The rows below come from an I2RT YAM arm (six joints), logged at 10 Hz.
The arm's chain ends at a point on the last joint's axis. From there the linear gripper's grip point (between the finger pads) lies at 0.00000 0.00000 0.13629 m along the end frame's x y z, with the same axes.
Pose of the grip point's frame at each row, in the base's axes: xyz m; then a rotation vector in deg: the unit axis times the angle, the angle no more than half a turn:
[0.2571, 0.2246, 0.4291, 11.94, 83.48, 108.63]
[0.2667, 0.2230, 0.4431, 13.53, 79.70, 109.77]
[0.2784, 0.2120, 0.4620, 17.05, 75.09, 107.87]
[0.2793, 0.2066, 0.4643, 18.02, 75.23, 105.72]
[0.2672, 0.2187, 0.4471, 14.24, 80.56, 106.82]
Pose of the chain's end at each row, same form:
[0.1850, 0.1190, 0.3819, 11.94, 83.48, 108.63]
[0.1929, 0.1218, 0.3894, 13.53, 79.70, 109.77]
[0.1976, 0.1196, 0.4028, 17.05, 75.09, 107.87]
[0.1952, 0.1161, 0.4067, 18.02, 75.23, 105.72]
[0.1896, 0.1187, 0.3965, 14.24, 80.56, 106.82]

